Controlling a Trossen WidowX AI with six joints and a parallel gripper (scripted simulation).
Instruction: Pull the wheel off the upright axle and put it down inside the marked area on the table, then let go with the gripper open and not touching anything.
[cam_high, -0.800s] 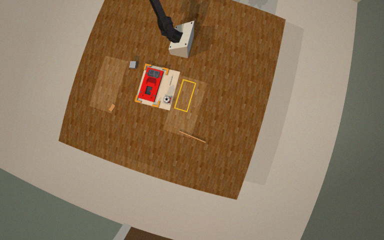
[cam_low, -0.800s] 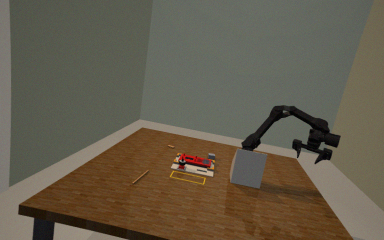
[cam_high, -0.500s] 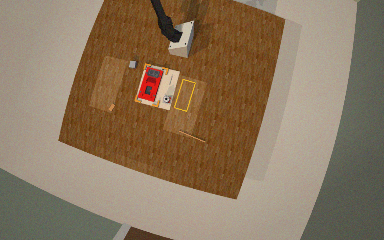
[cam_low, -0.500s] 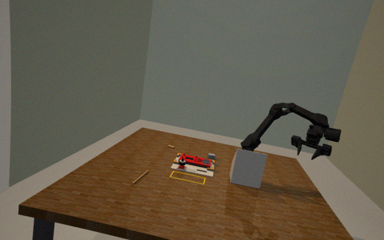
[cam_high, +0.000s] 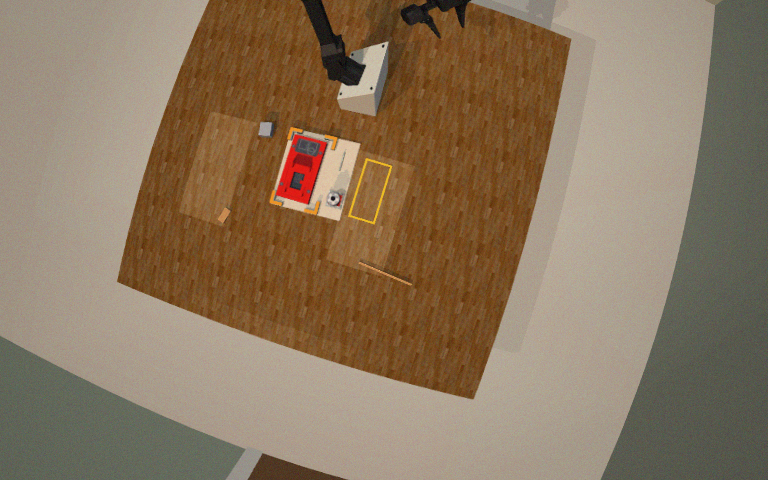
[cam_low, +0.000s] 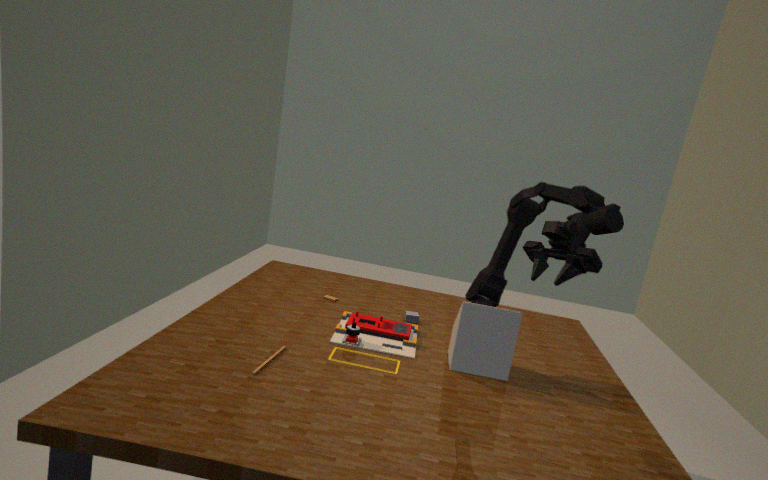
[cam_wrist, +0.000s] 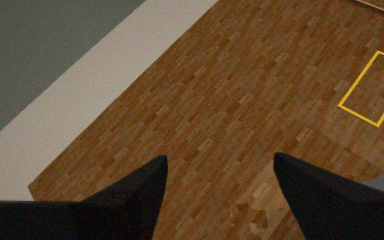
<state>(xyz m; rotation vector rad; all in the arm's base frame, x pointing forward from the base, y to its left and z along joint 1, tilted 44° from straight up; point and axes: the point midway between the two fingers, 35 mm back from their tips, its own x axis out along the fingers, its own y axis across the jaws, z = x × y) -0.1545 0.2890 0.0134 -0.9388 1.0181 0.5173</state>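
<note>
The wheel is 470 mm ahead of my gripper tip, 290 mm below it and 160 mm to the right of it. Round my gripper tip: thin wooden stick 620 mm ahead, 330 mm below, 70 mm to the left; then small wooden block 640 mm ahead, 480 mm to the right, 330 mm below; then small grey cube 450 mm to the right, 340 mm ahead, 320 mm below.
</note>
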